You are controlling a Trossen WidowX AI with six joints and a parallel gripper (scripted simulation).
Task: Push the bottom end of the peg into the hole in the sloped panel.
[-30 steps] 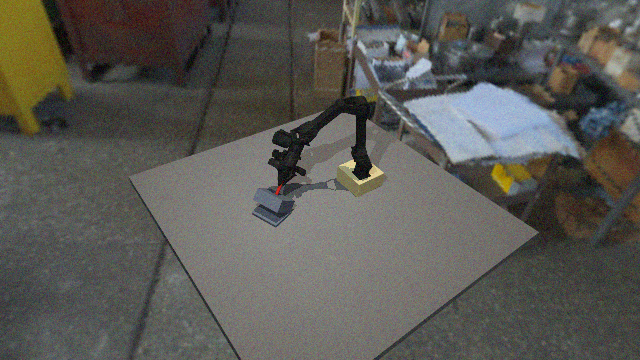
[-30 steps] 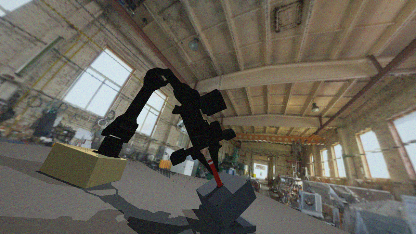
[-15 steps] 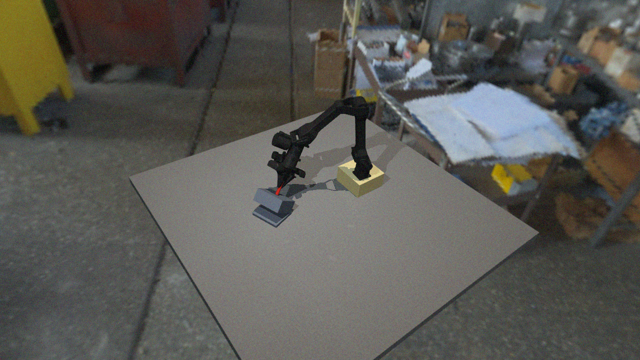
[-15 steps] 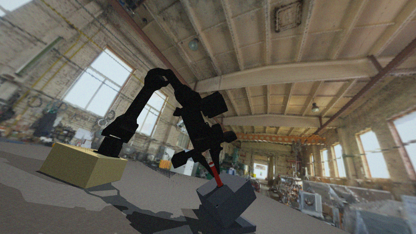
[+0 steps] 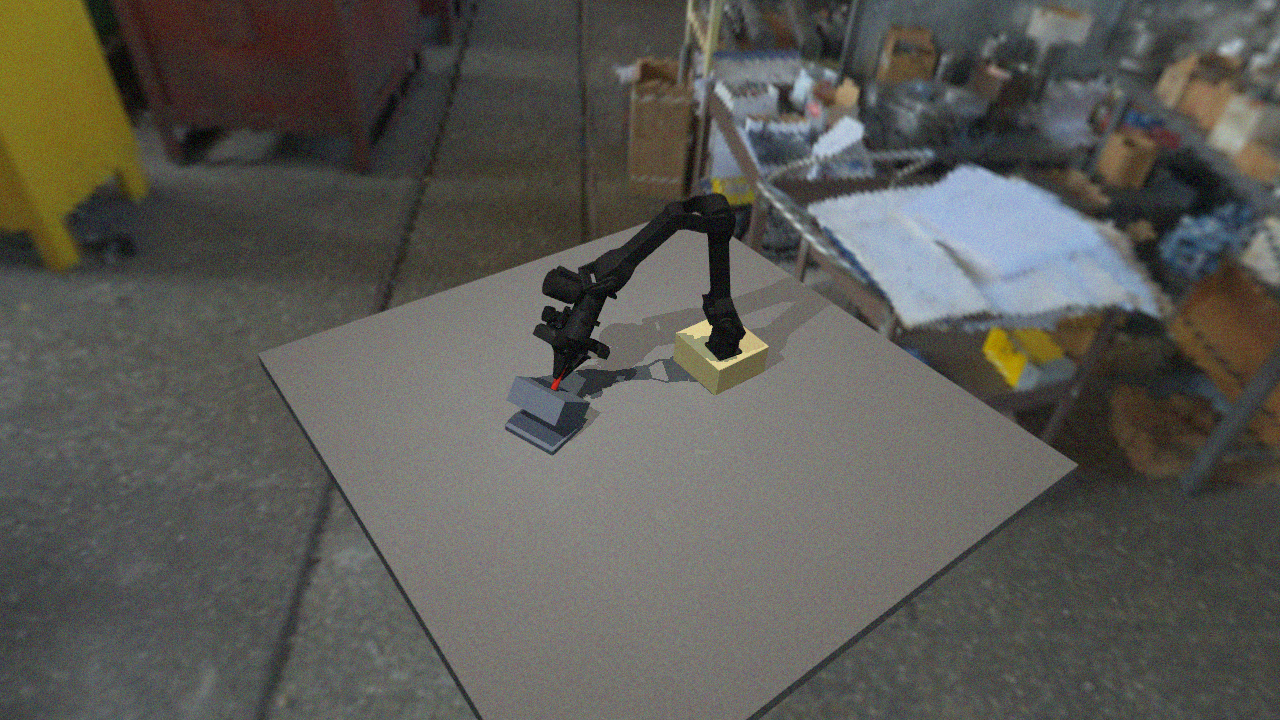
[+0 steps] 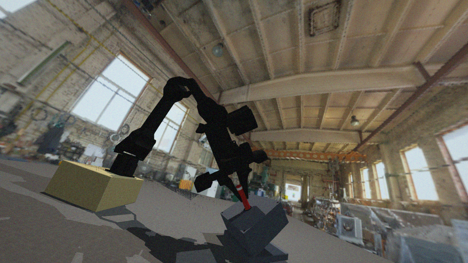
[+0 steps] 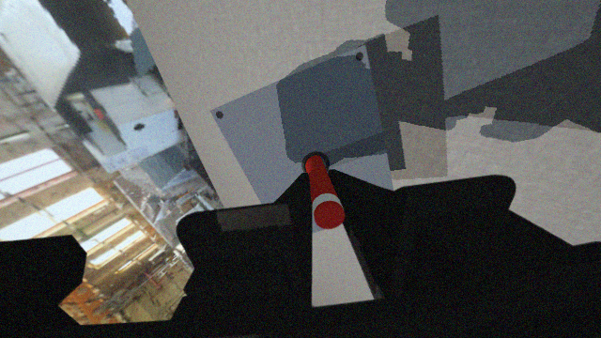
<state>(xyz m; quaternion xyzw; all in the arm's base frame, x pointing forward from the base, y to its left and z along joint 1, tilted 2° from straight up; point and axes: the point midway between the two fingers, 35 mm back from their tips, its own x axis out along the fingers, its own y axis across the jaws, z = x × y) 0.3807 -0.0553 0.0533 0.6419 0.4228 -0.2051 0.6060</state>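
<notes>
The grey sloped panel lies 30 mm ahead of my gripper tip, 10 mm to the left of it and 40 mm below it. Also, from my gripper tip: grey foot plate: 40 mm ahead, 20 mm to the left, 100 mm below; round red peg: 10 mm behind, 10 mm above.
</notes>
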